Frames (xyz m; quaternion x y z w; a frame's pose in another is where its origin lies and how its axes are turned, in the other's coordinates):
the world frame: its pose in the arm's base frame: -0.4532 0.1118 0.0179 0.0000 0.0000 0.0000 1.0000
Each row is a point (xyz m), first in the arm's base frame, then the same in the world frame.
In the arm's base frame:
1: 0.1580 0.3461 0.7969
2: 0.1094 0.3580 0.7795
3: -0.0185 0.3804 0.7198
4: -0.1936 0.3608 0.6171
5: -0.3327 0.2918 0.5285
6: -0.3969 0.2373 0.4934
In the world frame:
1: 0.6112 0.2343 0.7790
2: 0.5626 0.2462 0.7616
3: 0.4347 0.2686 0.7019
4: 0.2596 0.2490 0.5992
5: 0.1205 0.1800 0.5106
6: 0.0563 0.1255 0.4755

